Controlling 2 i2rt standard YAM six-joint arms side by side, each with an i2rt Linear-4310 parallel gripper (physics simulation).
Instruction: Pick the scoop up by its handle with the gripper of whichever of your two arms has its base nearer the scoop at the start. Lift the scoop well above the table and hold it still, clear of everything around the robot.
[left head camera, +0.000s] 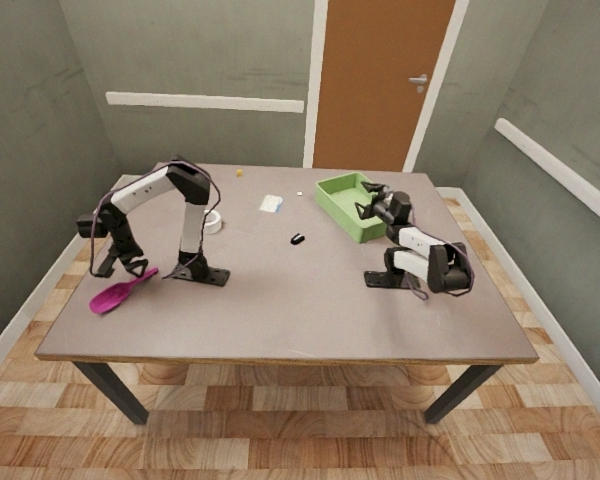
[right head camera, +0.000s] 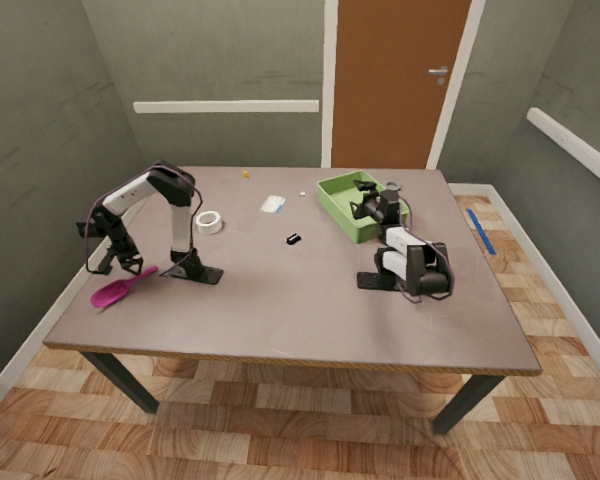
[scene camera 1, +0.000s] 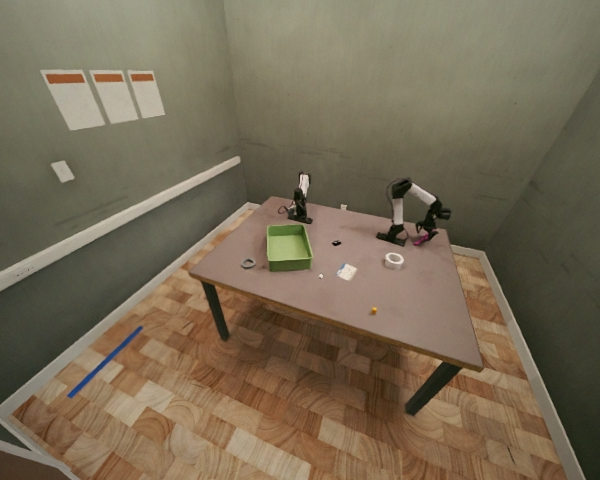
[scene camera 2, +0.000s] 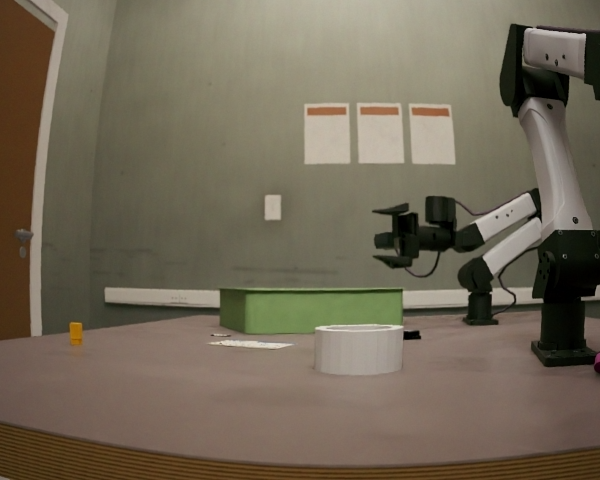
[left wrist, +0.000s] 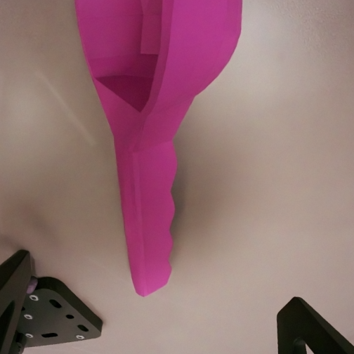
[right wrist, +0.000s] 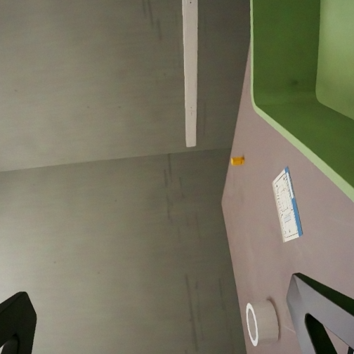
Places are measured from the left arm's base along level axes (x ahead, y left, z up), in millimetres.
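Pixels of known places: left gripper, between the fingertips: (left head camera: 135, 268) (right head camera: 134, 266) (scene camera 1: 423, 236); right gripper, between the fingertips: (left head camera: 358, 192) (right head camera: 352, 191) (scene camera 1: 304, 215) (scene camera 2: 373, 233); left arm's base, origin of its link: (left head camera: 200, 274) (right head camera: 196, 273) (scene camera 1: 390, 239) (scene camera 2: 561, 354); right arm's base, origin of its link: (left head camera: 391, 281) (right head camera: 385, 282) (scene camera 2: 479, 322).
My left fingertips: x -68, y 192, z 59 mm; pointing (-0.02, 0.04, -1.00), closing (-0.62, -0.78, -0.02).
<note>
For each thing: its top centre in the pictures, then the offset to it from my left fingertips. Level surfaces: height alone.
- magenta scoop, centre of its top: (left head camera: 119, 278) (right head camera: 119, 275) 52 mm back, 22 mm left, 7 mm up
- green tray, centre of its top: (scene camera 2: 309, 288) (right head camera: 360, 195) (left head camera: 360, 196) (scene camera 1: 288, 240) 574 mm ahead, 736 mm right, 30 mm up
- table, height of its surface: 59 mm down
- white tape roll, centre of its top: (scene camera 2: 359, 327) (left head camera: 207, 217) (right head camera: 207, 218) (scene camera 1: 394, 258) 325 mm ahead, 121 mm right, 11 mm down
- card, centre of its top: (scene camera 2: 252, 343) (left head camera: 271, 203) (right head camera: 273, 203) (scene camera 1: 346, 271) 546 mm ahead, 340 mm right, 58 mm down
- black clip, centre of its top: (scene camera 2: 405, 330) (left head camera: 297, 237) (right head camera: 292, 237) 322 mm ahead, 498 mm right, 44 mm down
- yellow piece, centre of its top: (scene camera 2: 75, 323) (left head camera: 239, 170) 745 mm ahead, 121 mm right, 27 mm down
- grey ring, centre of its top: (right head camera: 391, 185) (scene camera 1: 248, 262) 806 mm ahead, 872 mm right, 43 mm down
The magenta scoop (left head camera: 111, 297) (right head camera: 111, 292) lies on the table at the left of both head views, its handle pointing up and right. Part of the scoop also shows in scene camera 1 (scene camera 1: 421, 241) and at the right edge of scene camera 2 (scene camera 2: 597, 362). My left gripper (left head camera: 121, 274) (right head camera: 119, 272) is open, just above the handle. In the left wrist view the scoop's handle (left wrist: 147, 215) runs down between the spread fingers of the left gripper (left wrist: 160, 277), with its end near the fingertip line. My right gripper (left head camera: 361, 196) (scene camera 2: 375, 234) (right wrist: 160, 300) is open and empty, raised near the green tray.
A green tray (left head camera: 340, 215) (scene camera 1: 289, 264) stands on the table (left head camera: 300, 320). A white tape roll (right head camera: 209, 229) (scene camera 2: 358, 350) stands behind the left arm's base. A card (left head camera: 270, 203), a black clip (left head camera: 297, 239), a yellow piece (left head camera: 239, 173) and a grey ring (scene camera 1: 247, 266) also lie there.
</note>
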